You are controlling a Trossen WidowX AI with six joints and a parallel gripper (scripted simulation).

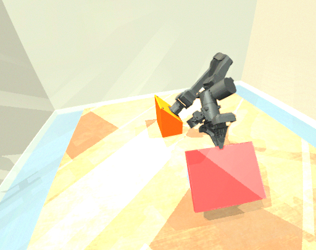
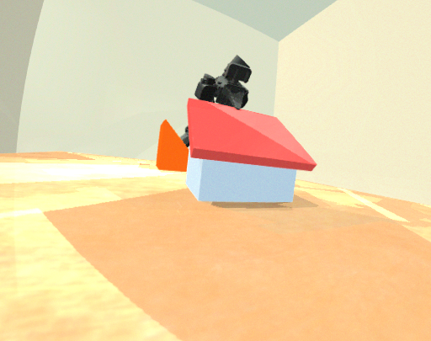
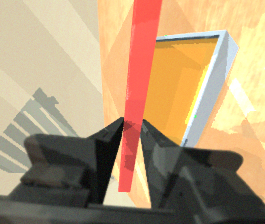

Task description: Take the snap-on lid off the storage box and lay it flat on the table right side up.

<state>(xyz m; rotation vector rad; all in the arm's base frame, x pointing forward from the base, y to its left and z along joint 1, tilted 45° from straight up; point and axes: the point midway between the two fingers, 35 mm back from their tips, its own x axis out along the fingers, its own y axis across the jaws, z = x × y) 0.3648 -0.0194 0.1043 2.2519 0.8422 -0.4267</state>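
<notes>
My gripper tip is 70 mm short of the red lid, 50 mm above it and 10 mm to the left of it. Also, from my gripper tip: light blue storage box: 130 mm below, 40 mm ahead.
</notes>
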